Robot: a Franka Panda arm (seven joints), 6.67 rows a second.
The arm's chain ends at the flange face. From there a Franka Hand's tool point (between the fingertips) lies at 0.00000 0.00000 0.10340 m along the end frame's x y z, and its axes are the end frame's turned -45 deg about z.
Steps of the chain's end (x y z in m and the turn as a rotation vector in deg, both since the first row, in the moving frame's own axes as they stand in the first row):
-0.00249, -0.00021, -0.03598, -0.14, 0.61, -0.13
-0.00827, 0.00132, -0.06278, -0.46, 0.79, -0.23
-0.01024, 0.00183, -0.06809, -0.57, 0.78, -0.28
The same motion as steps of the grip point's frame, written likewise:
-0.00101, -0.00095, -0.03599, -0.53, 0.33, -0.13
-0.00636, -0.00332, -0.06279, -0.88, 0.23, -0.23
-0.00826, -0.00422, -0.06810, -0.95, 0.15, -0.28

